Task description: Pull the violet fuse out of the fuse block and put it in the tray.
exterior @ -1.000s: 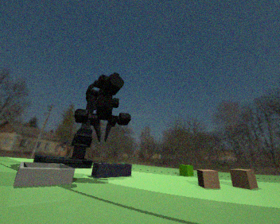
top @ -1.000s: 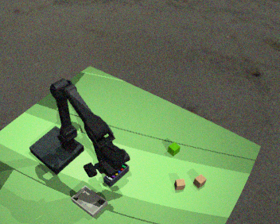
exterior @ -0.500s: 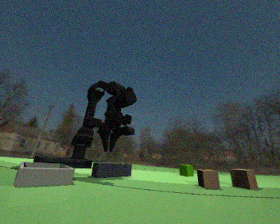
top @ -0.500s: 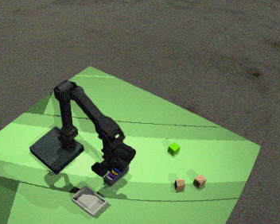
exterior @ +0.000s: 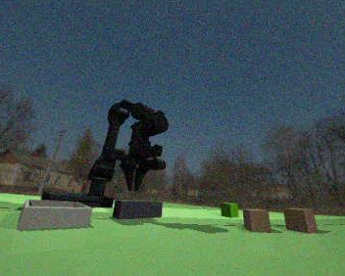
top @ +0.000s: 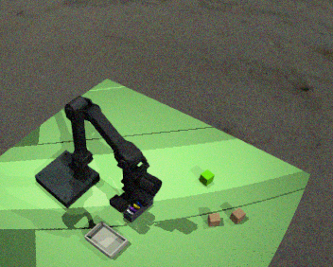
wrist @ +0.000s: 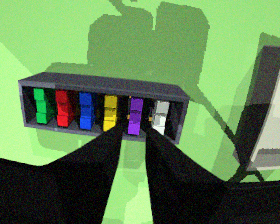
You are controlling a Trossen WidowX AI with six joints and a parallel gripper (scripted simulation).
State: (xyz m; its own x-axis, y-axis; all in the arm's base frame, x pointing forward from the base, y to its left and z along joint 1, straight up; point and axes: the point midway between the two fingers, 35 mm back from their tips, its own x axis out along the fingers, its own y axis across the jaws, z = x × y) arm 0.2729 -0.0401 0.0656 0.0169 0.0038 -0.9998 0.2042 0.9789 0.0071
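The violet fuse is 40 mm below my gripper tip. Round my gripper tip: grey tray: 170 mm to the right, 60 mm below, 20 mm behind.
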